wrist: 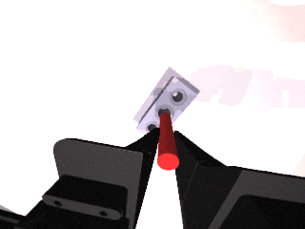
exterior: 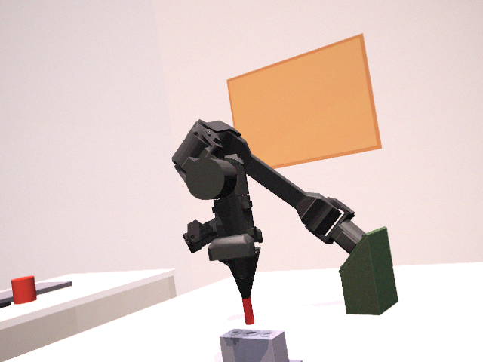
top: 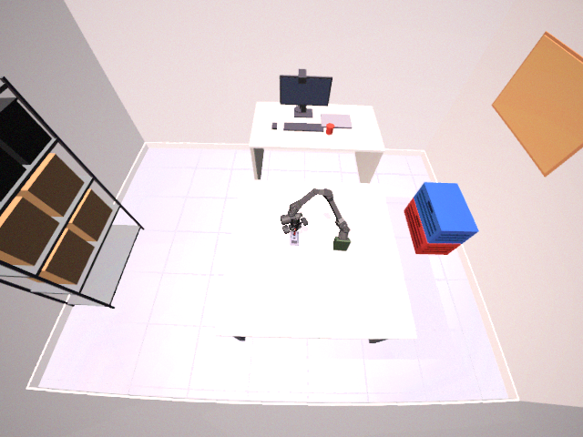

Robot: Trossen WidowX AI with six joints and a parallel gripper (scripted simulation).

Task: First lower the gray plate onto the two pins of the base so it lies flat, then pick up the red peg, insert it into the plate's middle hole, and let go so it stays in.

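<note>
My gripper tip is now right at the red peg. From my gripper tip the other things lie so: gray plate: 7 cm below; then base: 11 cm below.
</note>
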